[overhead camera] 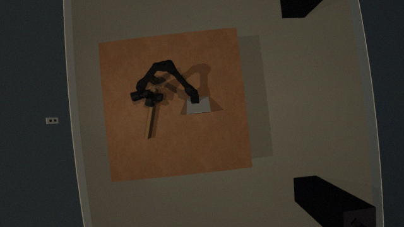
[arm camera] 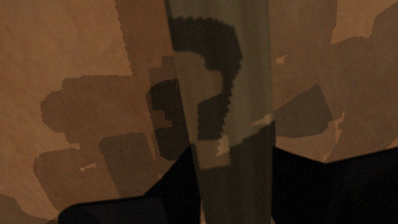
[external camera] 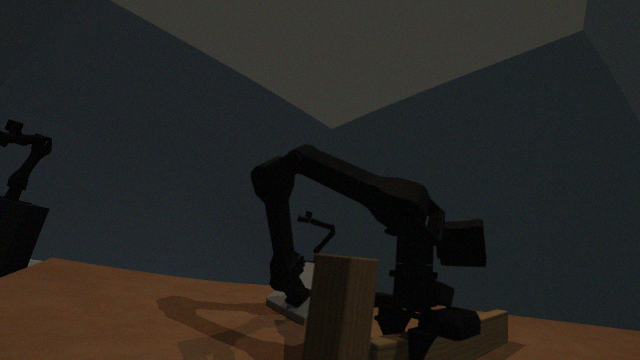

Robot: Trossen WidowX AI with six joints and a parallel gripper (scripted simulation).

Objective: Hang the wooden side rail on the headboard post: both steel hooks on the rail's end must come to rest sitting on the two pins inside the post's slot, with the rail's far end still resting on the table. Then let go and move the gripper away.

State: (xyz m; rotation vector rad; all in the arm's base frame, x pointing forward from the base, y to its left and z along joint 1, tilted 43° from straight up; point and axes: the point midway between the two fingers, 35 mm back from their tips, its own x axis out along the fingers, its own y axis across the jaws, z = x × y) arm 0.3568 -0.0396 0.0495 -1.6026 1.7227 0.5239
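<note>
The headboard post is 14 cm to the right of my gripper tip, 6 cm above it and 1 cm behind it.
</note>
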